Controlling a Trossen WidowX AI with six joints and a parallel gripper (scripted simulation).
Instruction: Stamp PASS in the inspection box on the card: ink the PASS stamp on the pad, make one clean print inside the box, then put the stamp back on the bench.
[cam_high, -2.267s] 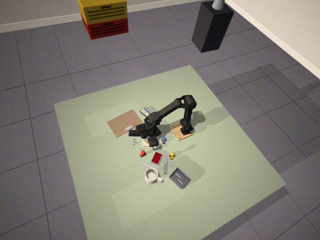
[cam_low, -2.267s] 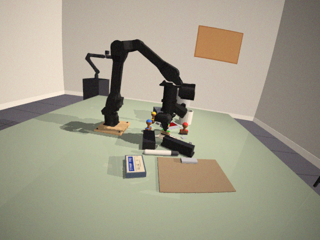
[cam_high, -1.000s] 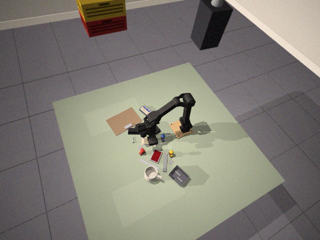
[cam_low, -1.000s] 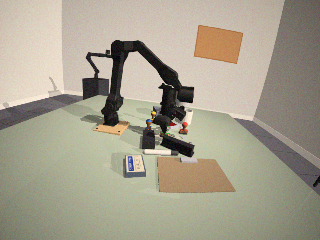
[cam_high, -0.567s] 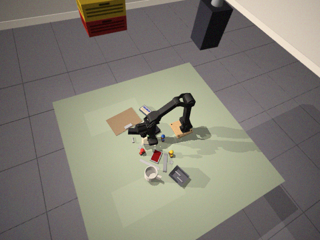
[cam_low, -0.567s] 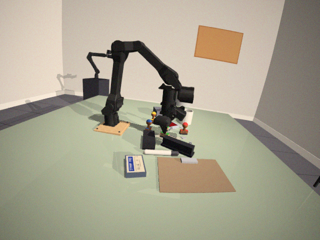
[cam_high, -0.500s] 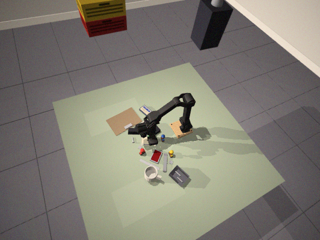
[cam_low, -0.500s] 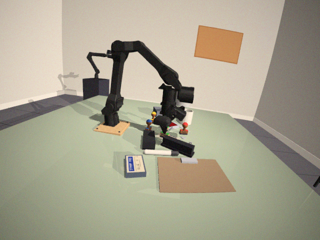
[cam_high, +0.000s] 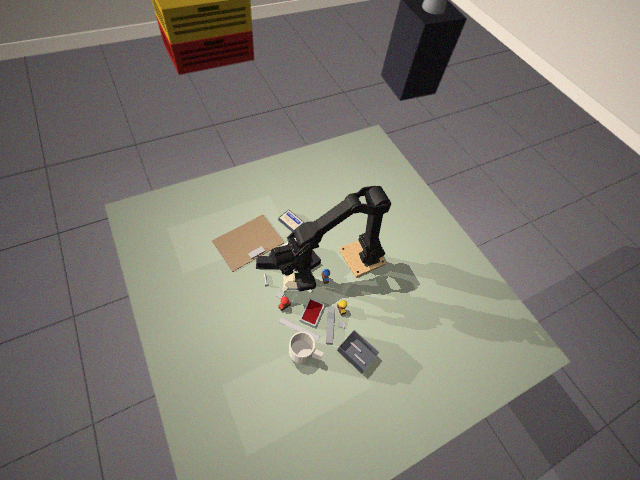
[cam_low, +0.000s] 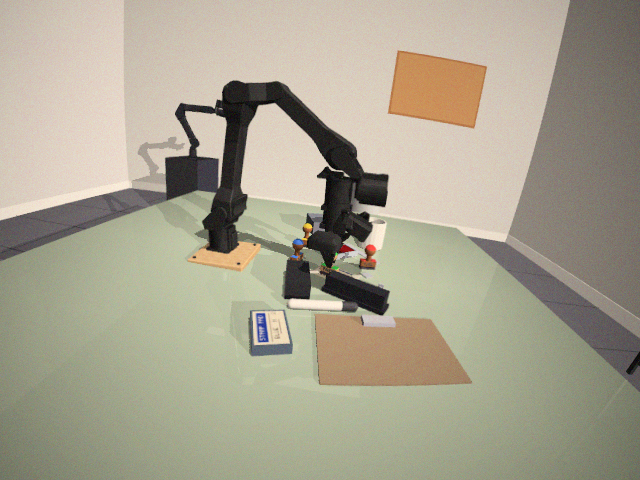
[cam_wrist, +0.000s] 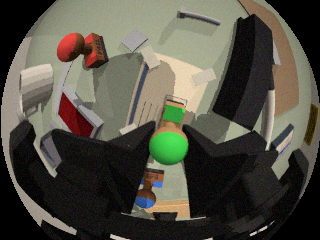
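My gripper tip is now 10 mm above the green-knobbed stamp. The rest, counted from my gripper tip: cream card 10 mm ahead, 10 mm to the left, 30 mm below; long black block 70 mm ahead, 90 mm to the right, 10 mm below; red-knobbed stamp 90 mm ahead, 80 mm to the left, 10 mm below.
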